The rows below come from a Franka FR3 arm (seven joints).
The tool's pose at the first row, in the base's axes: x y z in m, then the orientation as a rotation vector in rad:
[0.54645, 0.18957, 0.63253, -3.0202, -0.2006, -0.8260]
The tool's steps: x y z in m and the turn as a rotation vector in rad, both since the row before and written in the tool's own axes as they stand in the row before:
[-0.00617, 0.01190, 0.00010, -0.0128, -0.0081, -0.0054]
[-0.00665, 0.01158, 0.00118, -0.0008, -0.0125, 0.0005]
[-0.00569, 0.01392, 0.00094, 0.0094, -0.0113, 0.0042]
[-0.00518, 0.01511, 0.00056, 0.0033, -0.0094, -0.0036]
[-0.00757, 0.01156, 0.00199, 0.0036, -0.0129, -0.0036]
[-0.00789, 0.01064, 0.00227, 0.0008, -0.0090, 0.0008]
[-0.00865, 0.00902, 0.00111, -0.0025, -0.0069, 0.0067]
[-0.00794, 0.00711, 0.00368, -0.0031, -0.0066, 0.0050]
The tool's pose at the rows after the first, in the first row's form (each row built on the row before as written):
[0.54271, 0.17702, 0.62967, 3.0171, 0.2031, 0.8135]
[0.53902, 0.16472, 0.62583, 3.0208, 0.2018, 0.7943]
[0.53626, 0.15021, 0.62284, 3.0348, 0.1997, 0.7786]
[0.53388, 0.13460, 0.62037, 3.0397, 0.2065, 0.7644]
[0.52968, 0.12224, 0.61543, -3.0434, -0.2133, -0.7442]
[0.52520, 0.11074, 0.61012, -3.0465, -0.2124, -0.7303]
[0.51925, 0.10071, 0.60550, -3.0510, -0.2014, -0.7203]
[0.51474, 0.09278, 0.59888, 3.0521, 0.1925, 0.7101]

